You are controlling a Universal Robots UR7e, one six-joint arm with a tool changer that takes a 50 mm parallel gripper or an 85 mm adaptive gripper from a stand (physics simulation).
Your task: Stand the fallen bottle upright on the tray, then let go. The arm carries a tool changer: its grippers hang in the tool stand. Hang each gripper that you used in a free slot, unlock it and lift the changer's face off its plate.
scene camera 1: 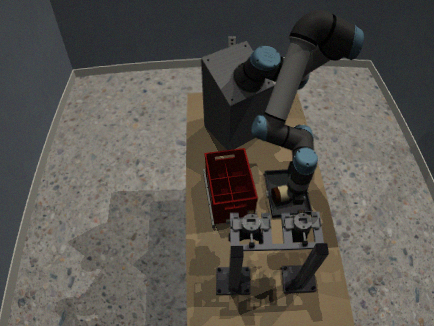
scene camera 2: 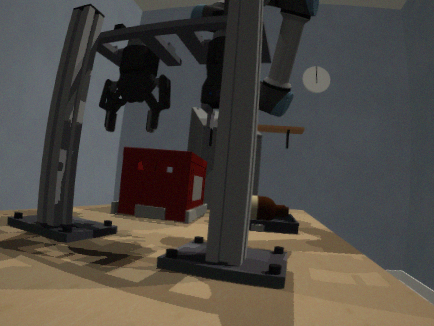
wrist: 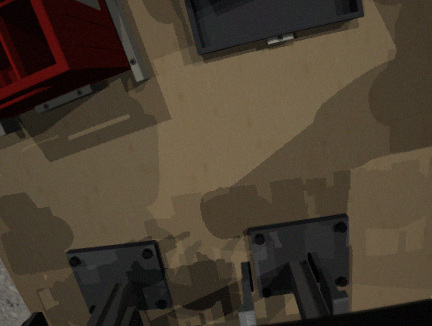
Labels:
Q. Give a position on a tool stand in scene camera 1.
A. At 233,280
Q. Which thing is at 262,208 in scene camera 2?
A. A brown bottle.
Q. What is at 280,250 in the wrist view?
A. A tool stand.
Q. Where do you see a tool stand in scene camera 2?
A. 225,256

